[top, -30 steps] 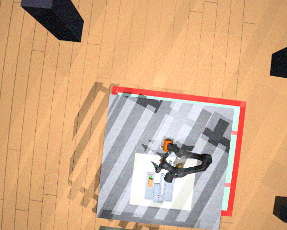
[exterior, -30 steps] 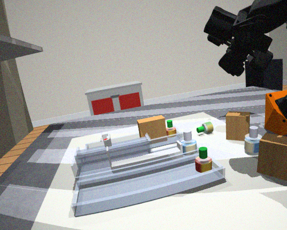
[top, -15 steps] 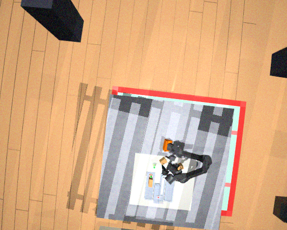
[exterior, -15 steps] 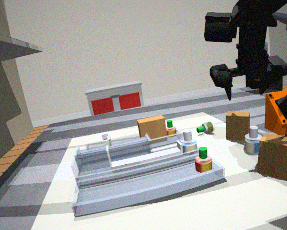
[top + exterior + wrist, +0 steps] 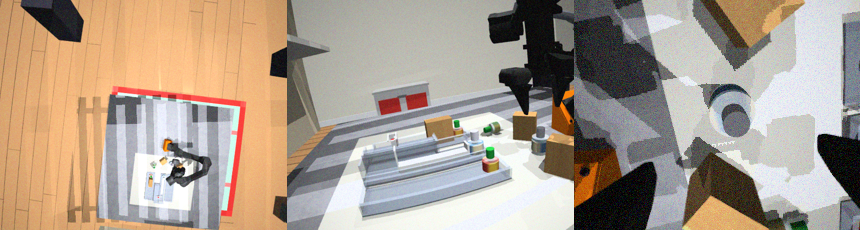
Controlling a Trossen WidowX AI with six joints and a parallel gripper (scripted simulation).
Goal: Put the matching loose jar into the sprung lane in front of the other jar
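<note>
Right now the box is 210 mm ahead of my gripper tip, 180 mm to the right of it and 60 mm below it. Round my gripper tip: sprung lane (300 mm ahead, 80 mm to the right, 80 mm below).
</note>
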